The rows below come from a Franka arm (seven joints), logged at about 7 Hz.
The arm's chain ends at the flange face. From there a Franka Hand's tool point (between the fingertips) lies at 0.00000 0.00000 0.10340 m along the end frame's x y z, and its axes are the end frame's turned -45 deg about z.
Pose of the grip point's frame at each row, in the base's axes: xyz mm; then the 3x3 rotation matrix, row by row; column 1 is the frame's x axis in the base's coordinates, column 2 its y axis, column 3 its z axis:
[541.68, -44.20, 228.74], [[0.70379, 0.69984, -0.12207], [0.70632, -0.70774, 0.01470], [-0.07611, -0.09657, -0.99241]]
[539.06, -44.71, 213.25], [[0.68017, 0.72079, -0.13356], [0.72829, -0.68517, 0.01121], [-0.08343, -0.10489, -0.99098]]
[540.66, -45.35, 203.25], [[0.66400, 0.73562, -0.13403], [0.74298, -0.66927, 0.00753], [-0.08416, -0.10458, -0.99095]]
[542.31, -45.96, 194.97], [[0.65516, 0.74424, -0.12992], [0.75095, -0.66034, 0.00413], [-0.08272, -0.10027, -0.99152]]
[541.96, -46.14, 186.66], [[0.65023, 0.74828, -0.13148], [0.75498, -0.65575, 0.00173], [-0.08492, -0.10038, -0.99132]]
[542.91, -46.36, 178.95], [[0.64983, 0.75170, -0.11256], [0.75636, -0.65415, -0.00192], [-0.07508, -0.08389, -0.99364]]
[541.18, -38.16, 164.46], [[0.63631, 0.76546, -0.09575], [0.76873, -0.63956, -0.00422], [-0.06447, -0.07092, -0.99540]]
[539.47, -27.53, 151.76], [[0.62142, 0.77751, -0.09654], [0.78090, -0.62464, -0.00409], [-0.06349, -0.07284, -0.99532]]
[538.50, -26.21, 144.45], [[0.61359, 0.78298, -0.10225], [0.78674, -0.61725, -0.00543], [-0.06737, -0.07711, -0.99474]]
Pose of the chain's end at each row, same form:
[554.30, -45.72, 331.36], [[0.99252, -0.00279, -0.12207], [-0.00100, -0.99989, 0.01470], [-0.12210, -0.01447, -0.99241]]
[552.87, -45.87, 315.72], [[0.99063, 0.02872, -0.13356], [0.03049, -0.99947, 0.01121], [-0.13316, -0.01517, -0.99098]]
[554.52, -46.13, 305.71], [[0.98968, 0.05064, -0.13403], [0.05212, -0.99861, 0.00753], [-0.13346, -0.01444, -0.99095]]
[555.74, -46.39, 297.49], [[0.98953, 0.06299, -0.12992], [0.06407, -0.99793, 0.00413], [-0.12939, -0.01241, -0.99152]]
[555.56, -46.32, 289.16], [[0.98890, 0.06933, -0.13148], [0.07017, -0.99754, 0.00173], [-0.13103, -0.01093, -0.99132]]
[554.55, -46.16, 281.69], [[0.99103, 0.07203, -0.11256], [0.07227, -0.99738, -0.00192], [-0.11241, -0.00623, -0.99364]]
[551.08, -37.72, 267.38], [[0.99120, 0.09132, -0.09575], [0.09134, -0.99581, -0.00422], [-0.09574, -0.00456, -0.99540]]
[549.45, -27.11, 254.68], [[0.98919, 0.11037, -0.09654], [0.11049, -0.99387, -0.00409], [-0.09640, -0.00661, -0.99532]]
[549.07, -25.65, 247.31], [[0.98752, 0.11978, -0.10225], [0.11985, -0.99277, -0.00543], [-0.10216, -0.00689, -0.99474]]

